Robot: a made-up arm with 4 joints.
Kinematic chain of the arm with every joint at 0, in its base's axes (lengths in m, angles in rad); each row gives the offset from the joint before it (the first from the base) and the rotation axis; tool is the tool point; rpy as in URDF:
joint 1: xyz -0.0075 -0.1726 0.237 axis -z
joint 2: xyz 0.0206 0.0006 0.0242 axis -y
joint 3: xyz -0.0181 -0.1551 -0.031 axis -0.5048 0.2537 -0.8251
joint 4: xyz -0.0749 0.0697 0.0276 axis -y
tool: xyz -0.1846 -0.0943 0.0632 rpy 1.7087 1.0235 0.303
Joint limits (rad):
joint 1: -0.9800..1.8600
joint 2: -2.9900..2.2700
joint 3: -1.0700..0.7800
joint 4: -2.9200..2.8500
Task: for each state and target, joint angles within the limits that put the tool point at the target. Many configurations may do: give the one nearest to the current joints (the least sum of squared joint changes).
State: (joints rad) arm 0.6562 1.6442 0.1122 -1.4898
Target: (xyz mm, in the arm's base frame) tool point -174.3 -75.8 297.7
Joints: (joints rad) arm 1.1037 1.3125 0.5940 -1.4570
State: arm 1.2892 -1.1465 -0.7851 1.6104
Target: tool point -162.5 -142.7 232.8
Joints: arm 0.7175 -1.4394 -1.0700 2.3435
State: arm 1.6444 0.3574 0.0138 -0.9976
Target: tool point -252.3 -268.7 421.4
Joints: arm 0.8702 0.1154 -0.4249 -1.2883
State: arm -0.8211 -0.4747 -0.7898 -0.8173
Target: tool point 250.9 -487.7 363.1
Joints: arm -0.9077 -0.9738 -1.0700 -0.2392
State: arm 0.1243 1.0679 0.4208 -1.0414
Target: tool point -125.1 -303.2 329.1
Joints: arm -0.3581 1.0872 0.6873 -1.3261
